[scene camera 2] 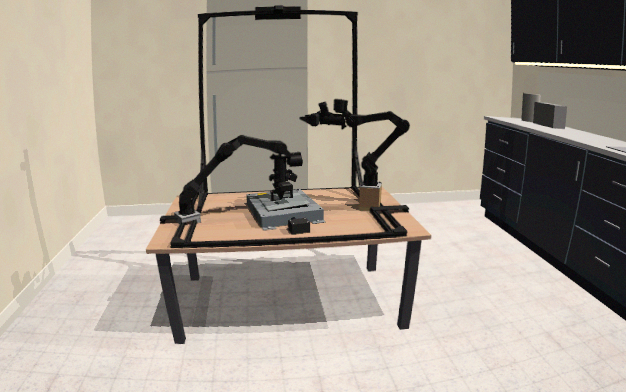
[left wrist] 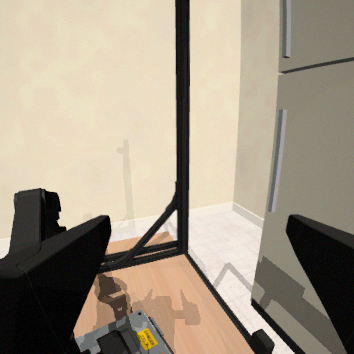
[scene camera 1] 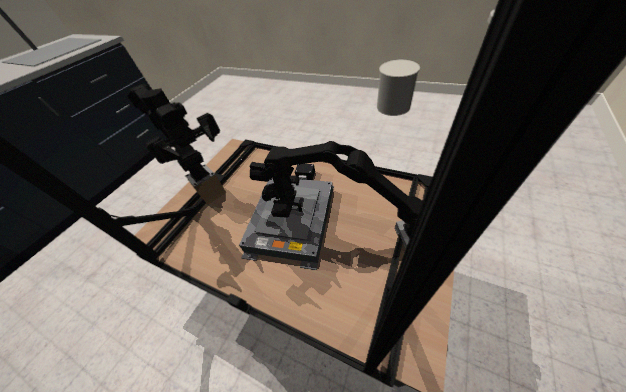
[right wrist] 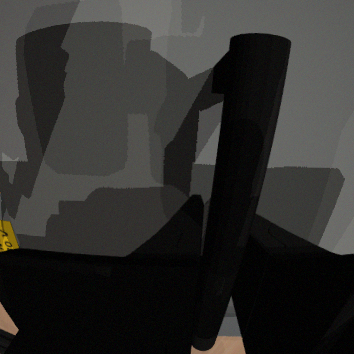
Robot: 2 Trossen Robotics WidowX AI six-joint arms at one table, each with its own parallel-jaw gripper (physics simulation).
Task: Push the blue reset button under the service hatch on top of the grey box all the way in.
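Note:
The grey box (scene camera 1: 325,211) (scene camera 2: 272,222) (left wrist: 138,317) sits mid-table, with white, orange and yellow labels (scene camera 1: 278,244) along its near edge. Its flat grey service hatch (scene camera 1: 304,227) (scene camera 2: 297,202) (right wrist: 105,105) lies on top. My right gripper (scene camera 1: 282,209) (scene camera 2: 282,194) (right wrist: 206,203) reaches down onto the hatch and is shut on its black bar handle (right wrist: 246,133). The blue reset button is hidden in every view. My left gripper (scene camera 1: 206,126) (scene camera 2: 306,118) (left wrist: 199,223) is open and empty, held high above the table and well away from the box.
A small black block (scene camera 1: 305,170) (scene camera 2: 298,225) lies on the table beside the box. A black frame (scene camera 2: 355,97) (left wrist: 182,123) rises around the table. A grey cylinder (scene camera 1: 398,87) stands on the floor. A fridge (scene camera 2: 257,97) and a dark drawer cabinet (scene camera 2: 496,167) stand nearby.

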